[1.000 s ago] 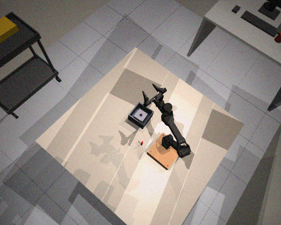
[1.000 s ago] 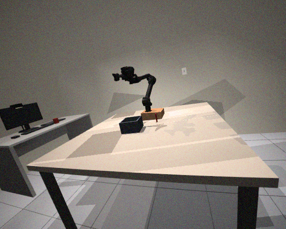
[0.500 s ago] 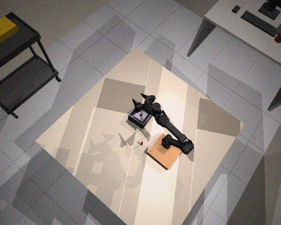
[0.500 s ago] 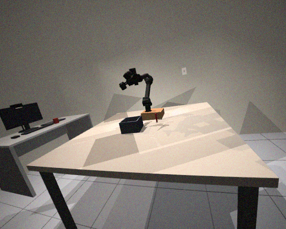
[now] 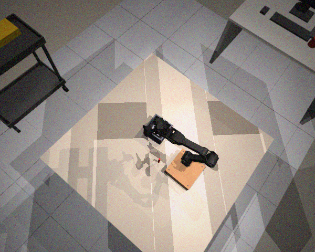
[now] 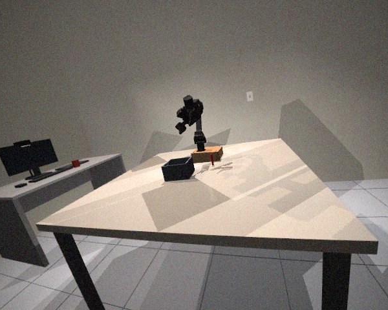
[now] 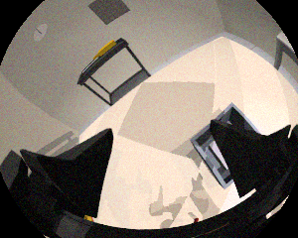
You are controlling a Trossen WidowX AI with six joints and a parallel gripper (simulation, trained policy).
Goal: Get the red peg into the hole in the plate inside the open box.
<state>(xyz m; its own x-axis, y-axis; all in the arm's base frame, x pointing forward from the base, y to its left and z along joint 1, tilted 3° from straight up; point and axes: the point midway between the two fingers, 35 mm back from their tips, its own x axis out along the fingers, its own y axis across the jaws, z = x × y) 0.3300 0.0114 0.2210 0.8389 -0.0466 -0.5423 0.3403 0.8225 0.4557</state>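
Now: the red peg 25 cm below my gripper tip, 19 cm behind it and 9 cm to the left of it. Also, from my gripper tip: dark box (26 cm below, 10 cm to the right, 3 cm behind); then pale plate (24 cm below, 10 cm to the right, 3 cm behind).
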